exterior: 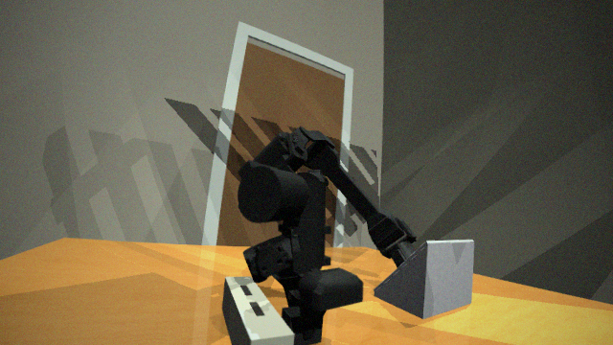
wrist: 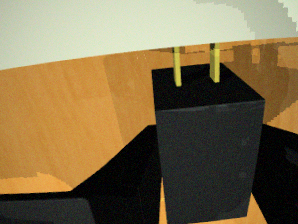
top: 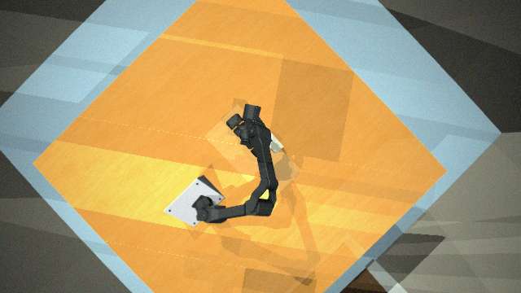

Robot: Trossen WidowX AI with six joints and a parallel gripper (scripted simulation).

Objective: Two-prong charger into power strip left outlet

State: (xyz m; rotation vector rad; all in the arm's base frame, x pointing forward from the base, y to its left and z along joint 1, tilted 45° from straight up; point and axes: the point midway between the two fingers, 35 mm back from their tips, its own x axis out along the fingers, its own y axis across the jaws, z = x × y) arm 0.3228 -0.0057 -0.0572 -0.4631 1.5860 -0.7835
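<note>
My gripper tip is now 2 cm short of the box-shaped charger and 1 cm below it.
</note>
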